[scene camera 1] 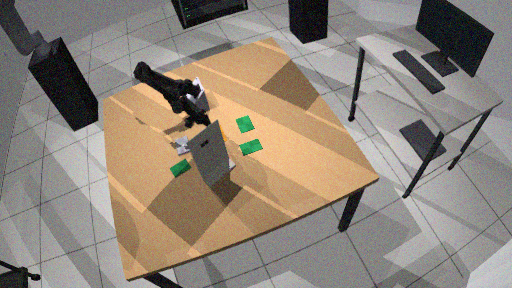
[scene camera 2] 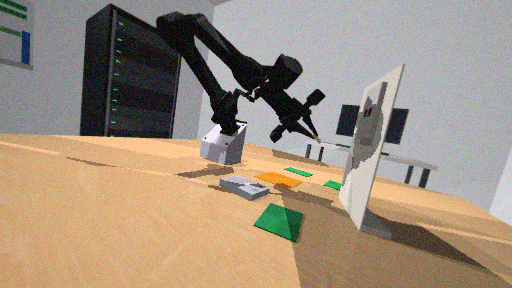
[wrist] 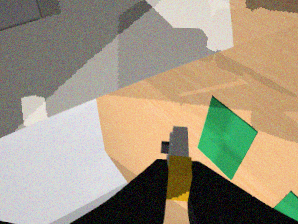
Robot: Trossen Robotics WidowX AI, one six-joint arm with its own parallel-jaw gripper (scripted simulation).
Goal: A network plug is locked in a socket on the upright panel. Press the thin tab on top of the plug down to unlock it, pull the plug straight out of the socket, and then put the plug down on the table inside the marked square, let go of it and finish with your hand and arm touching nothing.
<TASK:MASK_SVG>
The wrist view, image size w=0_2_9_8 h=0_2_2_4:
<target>my gripper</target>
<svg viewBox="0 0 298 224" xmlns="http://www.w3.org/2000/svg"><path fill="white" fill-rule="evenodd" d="M192 161L193 181L192 186L190 186L188 201L186 201L190 224L298 224L298 221L294 220L293 217L290 218L285 213L270 208L270 205L259 201L257 197L253 197L253 194L247 193L243 188L238 188L231 181L227 181L220 173L206 167L200 160ZM168 160L157 159L144 172L138 173L132 181L129 181L124 186L124 189L118 190L104 204L96 206L92 212L85 213L84 216L78 217L71 224L164 224L166 185L168 185L169 172Z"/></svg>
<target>network plug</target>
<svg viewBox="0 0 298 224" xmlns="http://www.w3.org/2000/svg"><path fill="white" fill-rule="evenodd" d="M173 125L173 132L170 132L169 141L162 140L161 153L168 155L166 160L168 160L169 164L166 200L188 201L190 186L192 186L193 181L192 157L189 157L188 127Z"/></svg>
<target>green patch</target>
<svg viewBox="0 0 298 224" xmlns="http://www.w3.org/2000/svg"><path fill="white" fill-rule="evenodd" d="M213 96L197 148L205 156L208 156L208 159L216 167L220 168L220 171L225 173L231 181L242 160L245 159L247 149L250 148L258 131L251 128L251 125L242 120L241 116L230 111L229 108L214 99Z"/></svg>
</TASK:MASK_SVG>
